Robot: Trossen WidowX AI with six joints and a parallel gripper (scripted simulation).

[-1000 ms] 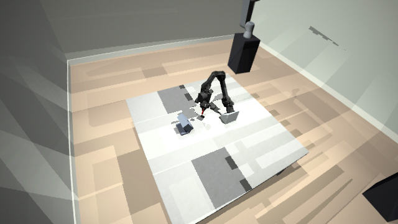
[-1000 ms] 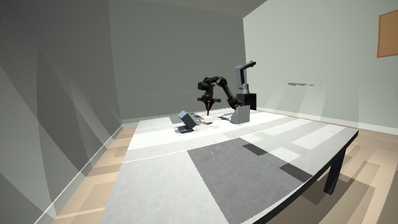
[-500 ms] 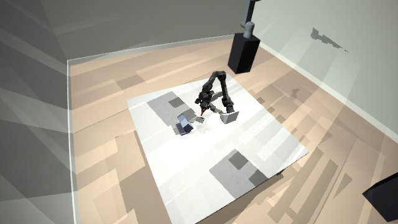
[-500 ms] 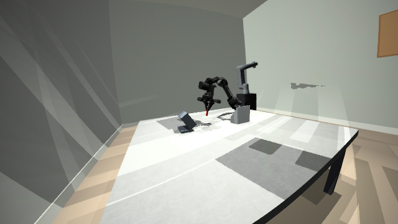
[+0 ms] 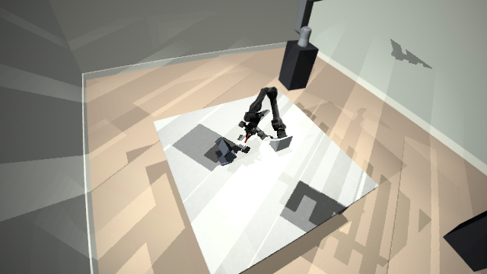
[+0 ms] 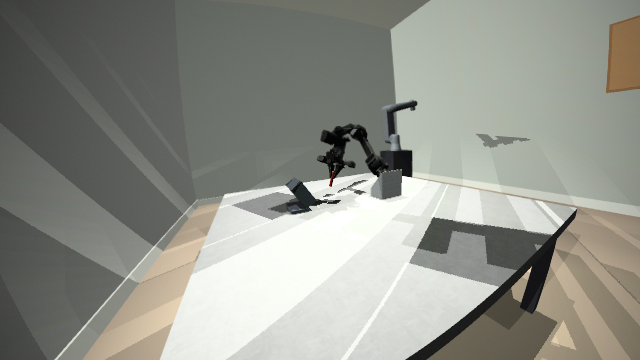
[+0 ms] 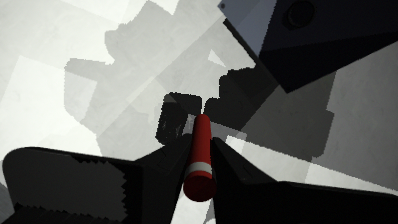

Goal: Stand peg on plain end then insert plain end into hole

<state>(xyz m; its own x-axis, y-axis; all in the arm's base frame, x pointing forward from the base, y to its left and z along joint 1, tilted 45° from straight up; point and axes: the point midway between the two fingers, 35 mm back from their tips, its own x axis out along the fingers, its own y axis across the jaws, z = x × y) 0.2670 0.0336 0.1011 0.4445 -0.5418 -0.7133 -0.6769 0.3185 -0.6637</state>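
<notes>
Right now the dark sloped panel is 170 mm ahead of my gripper tip, 40 mm below it and 30 mm to the left of it. Round my gripper tip: red peg 20 mm above, 10 mm behind.
</notes>
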